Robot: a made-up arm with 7 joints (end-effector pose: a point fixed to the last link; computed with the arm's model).
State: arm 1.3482 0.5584 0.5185 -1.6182 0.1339 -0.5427 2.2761
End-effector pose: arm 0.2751 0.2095 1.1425 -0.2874 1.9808 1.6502
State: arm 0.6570 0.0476 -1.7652 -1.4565 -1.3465 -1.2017 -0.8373
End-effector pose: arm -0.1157 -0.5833 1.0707 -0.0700 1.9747 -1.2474
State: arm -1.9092 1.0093 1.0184 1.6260 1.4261 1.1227 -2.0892
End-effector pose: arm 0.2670 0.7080 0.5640 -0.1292 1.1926 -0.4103
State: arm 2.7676 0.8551 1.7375 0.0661 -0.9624 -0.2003 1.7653
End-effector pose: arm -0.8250 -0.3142 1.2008 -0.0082 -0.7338 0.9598
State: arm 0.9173 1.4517 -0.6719 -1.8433 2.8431 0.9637 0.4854
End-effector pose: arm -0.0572 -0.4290 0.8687 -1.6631 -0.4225 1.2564
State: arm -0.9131 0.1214 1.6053 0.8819 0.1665 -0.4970 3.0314
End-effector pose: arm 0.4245 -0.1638 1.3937 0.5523 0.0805 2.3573
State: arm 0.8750 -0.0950 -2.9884 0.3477 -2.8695 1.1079 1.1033
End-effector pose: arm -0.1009 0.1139 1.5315 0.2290 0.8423 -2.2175
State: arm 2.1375 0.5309 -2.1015 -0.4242 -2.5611 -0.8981 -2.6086
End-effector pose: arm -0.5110 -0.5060 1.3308 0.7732 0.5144 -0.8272
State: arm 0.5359 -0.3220 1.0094 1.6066 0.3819 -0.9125 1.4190
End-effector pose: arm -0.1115 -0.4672 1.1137 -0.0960 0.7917 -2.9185
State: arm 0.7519 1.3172 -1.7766 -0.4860 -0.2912 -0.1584 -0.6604
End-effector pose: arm 0.6519 -0.9493 0.6140 1.4259 -0.8295 1.1523
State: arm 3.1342 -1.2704 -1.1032 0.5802 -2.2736 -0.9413 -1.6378
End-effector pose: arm 0.9226 -0.3077 0.9299 0.3079 -0.3268 1.2907
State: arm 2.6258 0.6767 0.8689 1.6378 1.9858 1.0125 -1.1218
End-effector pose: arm -0.7482 0.0675 0.7177 -1.1676 -0.2408 0.5638
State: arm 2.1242 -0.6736 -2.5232 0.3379 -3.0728 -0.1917 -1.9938
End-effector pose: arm 0.5044 0.6194 1.2537 -1.0699 0.4818 -0.8369
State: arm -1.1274 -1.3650 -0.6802 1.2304 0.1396 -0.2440 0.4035
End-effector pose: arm -0.5594 -0.4426 1.0543 -0.1804 -0.7586 0.8160
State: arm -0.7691 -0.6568 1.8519 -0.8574 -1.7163 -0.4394 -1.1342
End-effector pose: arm -0.6318 -0.0057 1.2999 -1.0900 -0.7513 1.4295
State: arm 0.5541 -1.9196 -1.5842 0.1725 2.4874 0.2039 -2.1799
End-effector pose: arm -0.8819 0.5966 0.0844 -1.4448 -1.1133 0.4961
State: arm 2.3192 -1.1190 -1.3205 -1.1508 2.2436 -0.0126 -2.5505
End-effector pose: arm 0.0970 0.8977 0.6839 -1.5456 -0.4206 0.0941
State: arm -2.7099 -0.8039 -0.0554 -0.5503 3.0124 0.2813 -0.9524
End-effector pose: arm 0.8903 -0.4219 0.9009 1.1176 1.2318 0.5836
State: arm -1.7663 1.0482 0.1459 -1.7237 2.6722 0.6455 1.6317
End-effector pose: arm -0.0795 0.0726 1.1206 -0.0029 1.5581 -2.0143
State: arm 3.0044 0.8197 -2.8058 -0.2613 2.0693 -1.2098 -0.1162
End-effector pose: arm -0.9159 -0.0258 1.0838 -0.2148 -0.9573 -2.4847
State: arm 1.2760 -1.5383 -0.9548 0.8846 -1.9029 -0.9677 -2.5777
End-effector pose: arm 0.1024 0.9443 0.7879 -0.0552 -0.1679 -2.6636
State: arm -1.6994 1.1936 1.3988 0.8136 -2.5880 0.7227 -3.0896
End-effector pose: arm 0.2051 1.0204 0.6898 -1.5598 -0.2332 -0.1831
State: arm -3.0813 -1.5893 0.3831 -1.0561 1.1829 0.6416 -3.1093
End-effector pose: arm 0.8272 -0.1791 -0.0504 -1.6327 1.8353 -0.2803
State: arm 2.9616 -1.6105 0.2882 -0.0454 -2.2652 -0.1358 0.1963
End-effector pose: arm 1.1434 0.1597 0.3945 -1.2192 1.1303 -0.8183
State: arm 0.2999 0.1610 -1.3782 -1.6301 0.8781 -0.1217 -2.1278
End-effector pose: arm -0.1214 -0.5888 0.9653 -0.1138 -1.9087 1.4948
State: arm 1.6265 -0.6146 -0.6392 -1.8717 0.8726 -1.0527 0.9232
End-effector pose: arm -0.2408 0.5324 0.4701 -0.5792 2.6967 0.0521
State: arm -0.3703 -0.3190 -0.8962 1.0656 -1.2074 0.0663 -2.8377
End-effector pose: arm -0.0828 0.4243 1.3309 -0.8631 -0.4543 -1.0038
